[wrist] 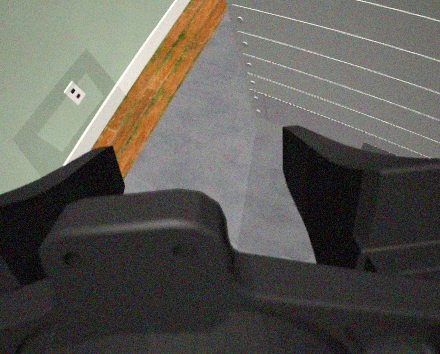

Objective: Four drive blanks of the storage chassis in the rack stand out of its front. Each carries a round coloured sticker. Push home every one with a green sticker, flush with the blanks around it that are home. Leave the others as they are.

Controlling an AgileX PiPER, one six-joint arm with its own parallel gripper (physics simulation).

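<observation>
My gripper is open, with its two black fingers wide apart and no object between them. It points down past the left edge of the rack's front. The rack shows at the upper right as plain grey panels parted by thin bright lines, with small screws down their left edge. The right finger stands in front of the rack's lower part in the view. The storage chassis, its drive blanks and the coloured stickers do not show in this view.
A pale green wall with a white socket is at the left. A white skirting board and an orange-brown wooden strip run along its foot. The grey-blue floor lies between the strip and the rack.
</observation>
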